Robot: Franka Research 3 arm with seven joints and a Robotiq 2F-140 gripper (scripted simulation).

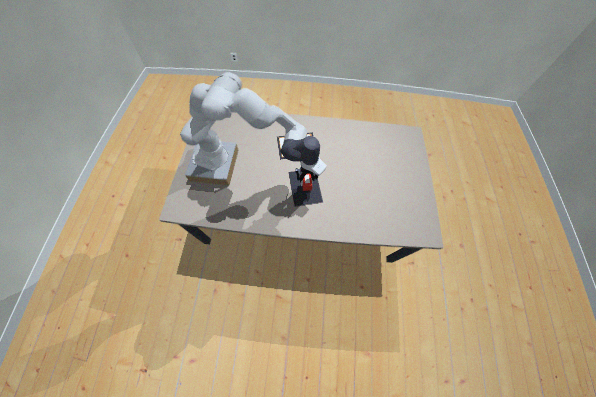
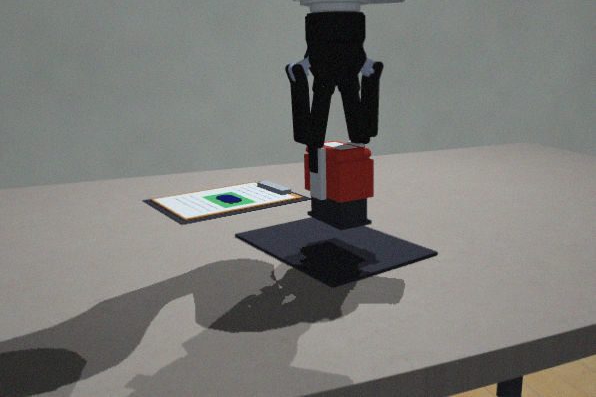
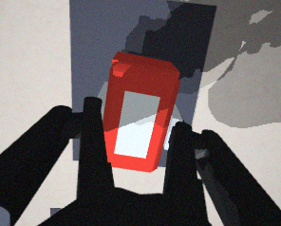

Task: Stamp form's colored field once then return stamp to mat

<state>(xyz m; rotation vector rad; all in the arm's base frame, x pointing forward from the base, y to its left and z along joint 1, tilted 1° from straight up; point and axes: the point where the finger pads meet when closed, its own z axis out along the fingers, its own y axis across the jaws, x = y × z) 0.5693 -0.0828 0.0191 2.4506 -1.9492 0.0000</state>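
The dark mat is 100 mm below my hand, 10 mm to the left of it and 10 mm behind it. Round my hand: form: 300 mm to the left, 100 mm below, 90 mm behind; stamp: 20 mm below.
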